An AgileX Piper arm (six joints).
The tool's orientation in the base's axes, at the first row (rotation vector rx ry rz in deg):
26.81, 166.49, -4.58
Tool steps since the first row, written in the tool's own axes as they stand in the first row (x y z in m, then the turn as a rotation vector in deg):
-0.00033, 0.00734, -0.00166, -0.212, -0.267, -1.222
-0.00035, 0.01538, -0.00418, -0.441, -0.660, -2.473
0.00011, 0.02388, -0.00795, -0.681, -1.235, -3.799
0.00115, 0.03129, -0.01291, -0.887, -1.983, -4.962
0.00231, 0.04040, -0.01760, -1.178, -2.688, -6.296
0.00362, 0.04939, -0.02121, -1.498, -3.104, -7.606
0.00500, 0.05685, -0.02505, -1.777, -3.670, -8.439
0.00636, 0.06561, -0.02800, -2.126, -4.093, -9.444
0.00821, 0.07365, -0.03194, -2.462, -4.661, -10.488
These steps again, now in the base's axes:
0.00232, 0.00700, 0.00153, -0.113, -0.215, 1.245
0.00441, 0.01483, 0.00383, -0.255, -0.552, 2.525
0.00597, 0.02335, 0.00724, -0.459, -1.059, 3.884
0.00643, 0.03112, 0.01172, -0.719, -1.734, 5.081
0.00736, 0.04051, 0.01588, -0.917, -2.379, 6.462
0.00832, 0.04974, 0.01895, -0.993, -2.761, 7.818
0.00868, 0.05756, 0.02227, -1.066, -3.313, 8.702
0.00964, 0.06653, 0.02469, -1.061, -3.736, 9.766
0.00973, 0.07505, 0.02800, -1.121, -4.289, 10.869

